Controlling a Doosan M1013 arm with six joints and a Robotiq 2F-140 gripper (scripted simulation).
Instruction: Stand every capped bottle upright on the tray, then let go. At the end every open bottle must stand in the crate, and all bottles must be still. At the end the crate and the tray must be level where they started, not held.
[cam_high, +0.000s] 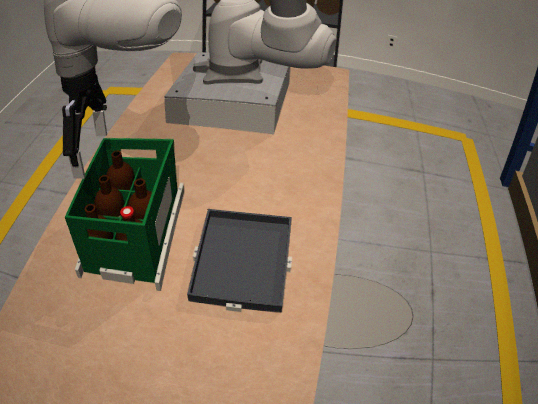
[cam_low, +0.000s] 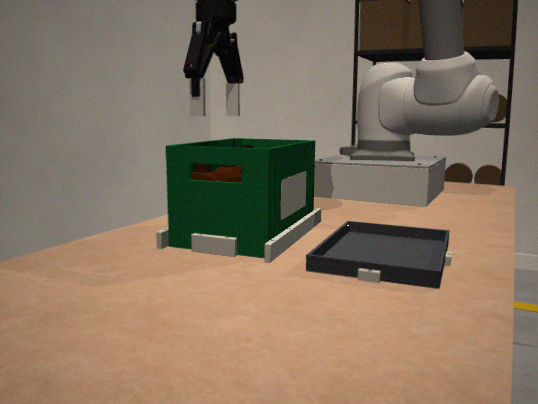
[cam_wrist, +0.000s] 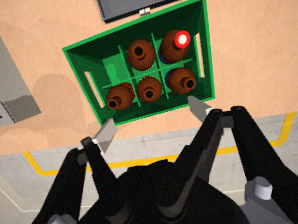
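Right now the bottle is 15 cm below my hand, 11 cm ahead of it and 10 cm to the left of it. The rest, counted from my hand: crate 15 cm below, 7 cm to the left, 1 cm ahead; dark grey tray 33 cm to the left, 22 cm below, 9 cm ahead.
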